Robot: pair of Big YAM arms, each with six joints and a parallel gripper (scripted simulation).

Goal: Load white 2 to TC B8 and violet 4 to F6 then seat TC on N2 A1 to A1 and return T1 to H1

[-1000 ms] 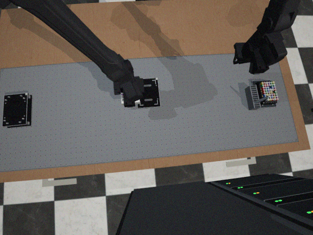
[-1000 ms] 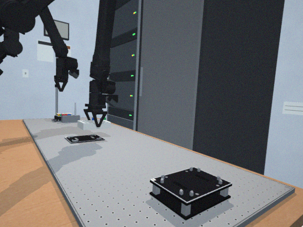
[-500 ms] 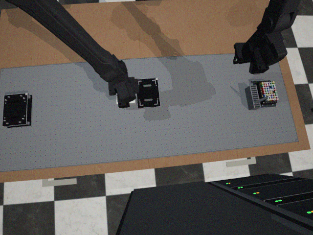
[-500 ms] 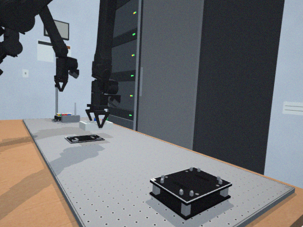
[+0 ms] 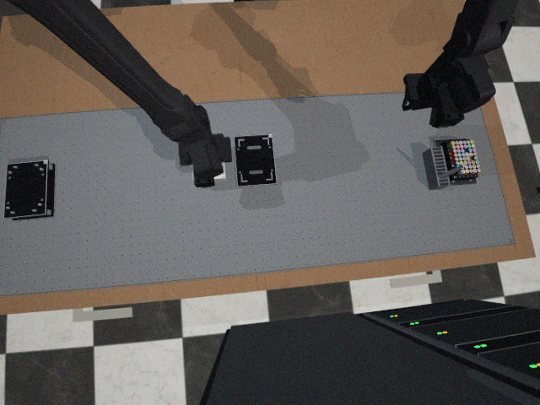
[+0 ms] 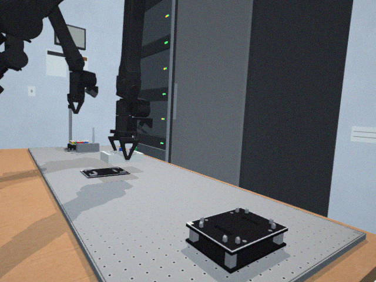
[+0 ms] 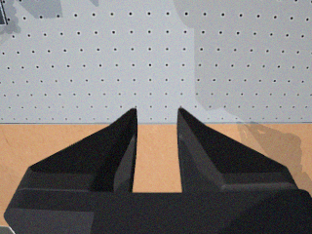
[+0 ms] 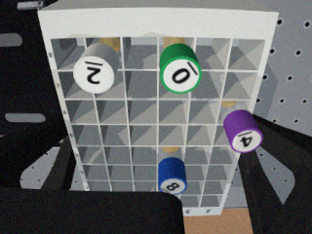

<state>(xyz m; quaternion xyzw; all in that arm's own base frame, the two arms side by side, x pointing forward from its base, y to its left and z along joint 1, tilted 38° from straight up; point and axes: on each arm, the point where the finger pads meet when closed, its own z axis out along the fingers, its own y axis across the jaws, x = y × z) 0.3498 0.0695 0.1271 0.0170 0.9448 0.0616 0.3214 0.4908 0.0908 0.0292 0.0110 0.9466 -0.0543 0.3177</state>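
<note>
My right hand is 3 cm short of the raised nest N2, 53 cm to the left of it and 6 cm above it. The rest, counted from my right hand: grey holder H1: 5 cm ahead, 70 cm to the left, 8 cm below; then tube carrier TC: right at my right hand.
</note>
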